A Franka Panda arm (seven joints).
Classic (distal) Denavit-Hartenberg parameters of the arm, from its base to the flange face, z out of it. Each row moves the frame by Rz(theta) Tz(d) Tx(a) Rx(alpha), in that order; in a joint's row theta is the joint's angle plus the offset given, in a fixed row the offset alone. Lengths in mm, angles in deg.
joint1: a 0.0; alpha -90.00; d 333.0; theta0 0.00
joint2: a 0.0; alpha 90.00; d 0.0; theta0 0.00
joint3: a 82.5; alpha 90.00; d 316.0; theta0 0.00
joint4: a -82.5; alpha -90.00; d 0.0; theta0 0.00
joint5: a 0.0; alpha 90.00; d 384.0; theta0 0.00
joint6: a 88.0; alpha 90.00; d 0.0; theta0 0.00
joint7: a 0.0; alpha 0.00; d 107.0; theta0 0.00
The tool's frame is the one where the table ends.
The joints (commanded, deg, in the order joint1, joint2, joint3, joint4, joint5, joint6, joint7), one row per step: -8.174 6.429 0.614 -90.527 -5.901 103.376 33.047; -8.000 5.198 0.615 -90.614 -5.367 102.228 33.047; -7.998 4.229 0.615 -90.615 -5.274 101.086 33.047; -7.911 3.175 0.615 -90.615 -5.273 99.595 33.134; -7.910 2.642 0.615 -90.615 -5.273 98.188 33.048; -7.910 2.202 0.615 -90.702 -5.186 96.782 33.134; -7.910 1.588 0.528 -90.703 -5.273 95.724 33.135; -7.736 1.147 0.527 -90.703 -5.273 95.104 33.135; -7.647 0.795 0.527 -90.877 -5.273 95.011 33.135; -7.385 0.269 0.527 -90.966 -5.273 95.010 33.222; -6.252 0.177 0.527 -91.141 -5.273 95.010 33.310; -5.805 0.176 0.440 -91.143 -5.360 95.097 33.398; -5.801 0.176 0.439 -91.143 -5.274 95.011 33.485; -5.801 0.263 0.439 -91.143 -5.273 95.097 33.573; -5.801 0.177 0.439 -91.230 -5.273 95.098 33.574; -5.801 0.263 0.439 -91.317 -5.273 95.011 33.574
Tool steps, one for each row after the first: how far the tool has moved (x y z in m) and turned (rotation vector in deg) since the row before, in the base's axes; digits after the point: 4 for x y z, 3 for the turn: -0.0070 0.0034 0.0102 0.501 -0.067 0.005; -0.0062 0.0008 0.0081 0.094 0.159 -0.111; -0.0073 0.0016 0.0083 0.043 0.421 -0.135; -0.0049 0.0004 0.0031 0.090 0.872 -0.042; -0.0046 0.0005 0.0014 0.213 1.021 -0.217; -0.0050 -0.0005 0.0044 -0.043 0.450 -0.180; -0.0030 0.0020 0.0034 0.016 0.176 0.116; -0.0019 0.0011 0.0019 -0.014 -0.084 0.080; -0.0023 0.0029 0.0044 -0.053 -0.441 0.175; 0.0009 0.0111 -0.0006 0.013 0.074 1.046; 0.0005 0.0034 0.0002 -0.090 -0.085 0.283; -0.0001 0.0002 -0.0002 0.098 0.069 -0.093; 0.0006 0.0000 -0.0007 0.007 -0.007 -0.080; -0.0005 0.0000 0.0001 -0.001 0.000 -0.001; 0.0002 0.0000 -0.0017 0.025 0.258 -0.008
